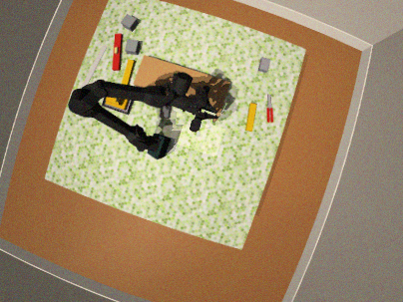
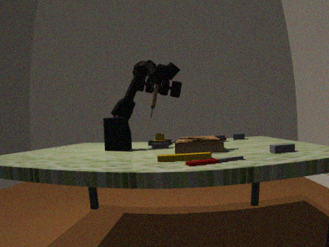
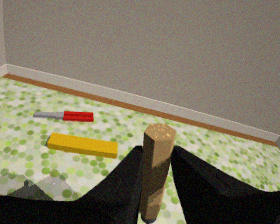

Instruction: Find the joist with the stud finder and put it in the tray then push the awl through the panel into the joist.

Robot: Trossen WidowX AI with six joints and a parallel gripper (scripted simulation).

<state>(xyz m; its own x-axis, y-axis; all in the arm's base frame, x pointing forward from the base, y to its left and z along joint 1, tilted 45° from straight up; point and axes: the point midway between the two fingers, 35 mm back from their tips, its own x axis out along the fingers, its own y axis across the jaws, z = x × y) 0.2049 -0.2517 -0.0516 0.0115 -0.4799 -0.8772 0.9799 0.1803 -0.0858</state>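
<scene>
Right now my gripper tip is 1 cm past the awl, 1 cm to the right of it and 5 cm above it. From my gripper tip the other things lie so: yellow stud finder 5 cm behind, 56 cm to the left, 19 cm below; then grey tray 5 cm behind, 57 cm to the left, 23 cm below; then indicator light 5 cm behind, 54 cm to the left, 18 cm below.
</scene>
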